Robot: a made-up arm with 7 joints.
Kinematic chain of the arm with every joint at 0, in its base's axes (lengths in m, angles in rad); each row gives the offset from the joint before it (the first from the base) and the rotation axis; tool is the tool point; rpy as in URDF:
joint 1: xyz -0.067 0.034 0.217 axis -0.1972 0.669 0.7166
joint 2: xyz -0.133 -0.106 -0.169 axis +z
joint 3: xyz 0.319 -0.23 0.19 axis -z
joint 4: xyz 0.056 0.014 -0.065 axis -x
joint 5: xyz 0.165 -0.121 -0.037 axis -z
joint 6: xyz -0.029 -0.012 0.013 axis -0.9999 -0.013 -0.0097
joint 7: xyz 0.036 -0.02 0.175 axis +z
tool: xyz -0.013 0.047 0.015 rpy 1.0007 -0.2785 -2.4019
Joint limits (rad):
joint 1: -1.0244..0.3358
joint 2: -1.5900..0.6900
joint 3: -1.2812..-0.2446
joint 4: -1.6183..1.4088
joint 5: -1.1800..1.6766
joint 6: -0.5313..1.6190
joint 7: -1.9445..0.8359
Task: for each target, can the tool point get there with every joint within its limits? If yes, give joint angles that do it. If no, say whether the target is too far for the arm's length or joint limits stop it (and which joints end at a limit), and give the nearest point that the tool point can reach.
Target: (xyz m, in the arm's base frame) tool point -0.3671 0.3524 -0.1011
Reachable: no: joint limits stop it (at a limit: joint 1, joint 2, joint 3, joint 4, joint 5, joint 6) | nearest point -0.1352 0.2707 -0.0196 | short by 0.259 m
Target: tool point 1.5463 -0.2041 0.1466
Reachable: no: too far | nearest point 0.6176 -0.1563 0.1175 | short by 0.930 m
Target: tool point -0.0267 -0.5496 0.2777
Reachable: yes | joints -0.4133 -0.8637 -0.9678 -0.1250 1.3392 0.5885 0.3824
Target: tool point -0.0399 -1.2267 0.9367
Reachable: no: too far | nearest point -0.1296 -0.7940 0.4851 | short by 0.632 m
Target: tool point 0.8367 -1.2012 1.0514
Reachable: no: too far | nearest point 0.2709 -0.6635 0.3941 | short by 1.020 m
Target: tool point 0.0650 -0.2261 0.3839
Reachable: yes | joints -0.4773 -0.1231 -0.9265 0.7243 -0.2443 0.1643 -0.1446
